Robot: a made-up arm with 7 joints. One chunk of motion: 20 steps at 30 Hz.
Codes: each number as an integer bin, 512 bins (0 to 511) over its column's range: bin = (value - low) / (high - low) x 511, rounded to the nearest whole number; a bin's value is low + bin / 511 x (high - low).
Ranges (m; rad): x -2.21..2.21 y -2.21..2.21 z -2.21..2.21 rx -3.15..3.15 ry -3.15..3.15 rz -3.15..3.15
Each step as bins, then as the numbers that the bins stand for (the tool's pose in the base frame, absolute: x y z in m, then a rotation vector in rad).
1 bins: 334 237 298 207 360 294
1 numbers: 0.6790 -0.1600 0.3676 -0.5979 1.2884 0.4747
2 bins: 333 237 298 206 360 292
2 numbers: 0.6704 -0.1600 0.3676 -0.6103 1.2884 0.4500
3 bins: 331 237 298 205 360 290
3 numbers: 0.6531 -0.1600 0.3676 -0.6226 1.2884 0.4253
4 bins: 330 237 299 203 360 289
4 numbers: 0.6444 -0.1600 0.3763 -0.6473 1.2884 0.4130
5 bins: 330 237 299 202 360 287
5 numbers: 0.6444 -0.1600 0.3763 -0.6596 1.2884 0.3884
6 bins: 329 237 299 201 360 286
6 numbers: 0.6358 -0.1600 0.3763 -0.6719 1.2884 0.3760
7 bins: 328 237 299 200 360 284
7 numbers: 0.6271 -0.1600 0.3763 -0.6842 1.2884 0.3514
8 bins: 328 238 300 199 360 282
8 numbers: 0.6271 -0.1514 0.3849 -0.6966 1.2884 0.3267
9 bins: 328 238 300 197 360 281
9 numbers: 0.6271 -0.1514 0.3849 -0.7212 1.2884 0.3144
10 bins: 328 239 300 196 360 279
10 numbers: 0.6271 -0.1427 0.3849 -0.7336 1.2884 0.2897
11 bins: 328 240 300 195 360 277
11 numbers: 0.6271 -0.1341 0.3849 -0.7459 1.2884 0.2651
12 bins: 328 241 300 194 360 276
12 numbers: 0.6271 -0.1254 0.3849 -0.7582 1.2884 0.2527
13 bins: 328 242 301 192 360 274
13 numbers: 0.6271 -0.1168 0.3936 -0.7829 1.2884 0.2281
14 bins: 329 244 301 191 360 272
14 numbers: 0.6358 -0.0995 0.3936 -0.7952 1.2884 0.2034
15 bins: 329 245 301 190 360 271
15 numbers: 0.6358 -0.0908 0.3936 -0.8075 1.2884 0.1911
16 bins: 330 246 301 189 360 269
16 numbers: 0.6444 -0.0822 0.3936 -0.8199 1.2884 0.1664
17 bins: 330 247 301 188 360 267
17 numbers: 0.6444 -0.0735 0.3936 -0.8322 1.2884 0.1418
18 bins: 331 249 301 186 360 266
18 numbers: 0.6531 -0.0562 0.3936 -0.8568 1.2884 0.1295
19 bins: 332 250 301 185 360 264
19 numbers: 0.6617 -0.0476 0.3936 -0.8692 1.2884 0.1048
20 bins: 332 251 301 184 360 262
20 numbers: 0.6617 -0.0389 0.3936 -0.8815 1.2884 0.0801
